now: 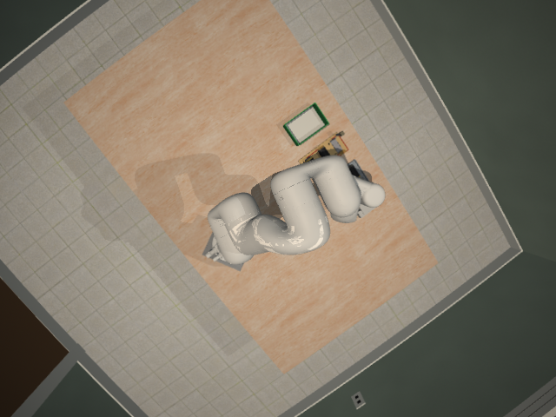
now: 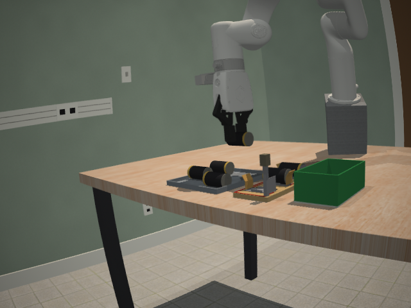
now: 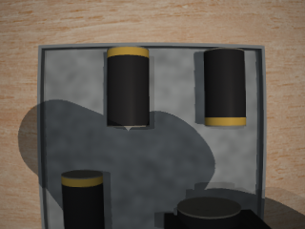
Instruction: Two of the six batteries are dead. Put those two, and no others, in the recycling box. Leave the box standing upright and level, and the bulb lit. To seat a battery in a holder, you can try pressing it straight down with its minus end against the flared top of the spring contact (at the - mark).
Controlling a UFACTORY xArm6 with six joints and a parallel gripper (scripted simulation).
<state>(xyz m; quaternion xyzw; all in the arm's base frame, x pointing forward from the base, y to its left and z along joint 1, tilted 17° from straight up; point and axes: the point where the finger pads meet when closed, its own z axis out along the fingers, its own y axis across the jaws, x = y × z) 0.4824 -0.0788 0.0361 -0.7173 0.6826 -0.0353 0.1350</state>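
My hand is 3 cm short of the grey tray, 4 cm to the left of it and 11 cm above it. From my hand the other things lie so: green recycling box: 1 cm ahead, 29 cm to the left, 10 cm below.
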